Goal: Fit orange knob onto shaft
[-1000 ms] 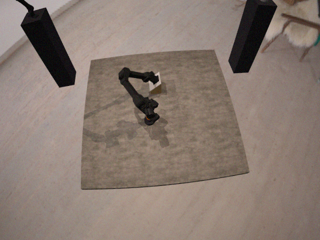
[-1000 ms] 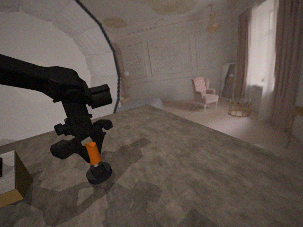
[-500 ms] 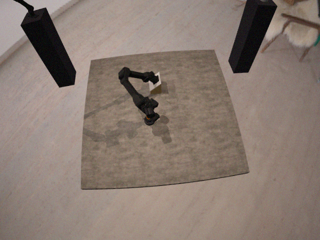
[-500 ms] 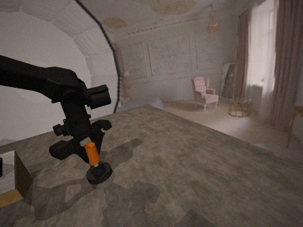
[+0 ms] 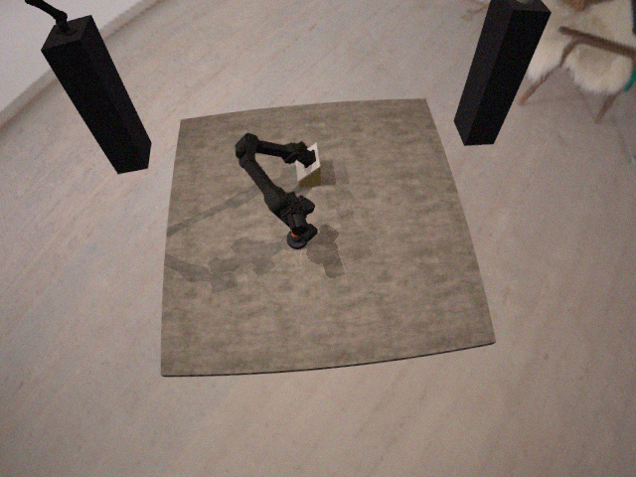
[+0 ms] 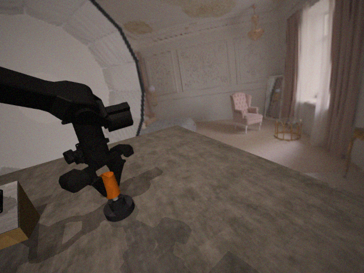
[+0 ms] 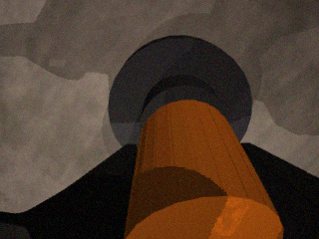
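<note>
Right now my gripper tip is 30 mm below the orange knob. Also, from my gripper tip: black round pedestal 40 mm below.
</note>
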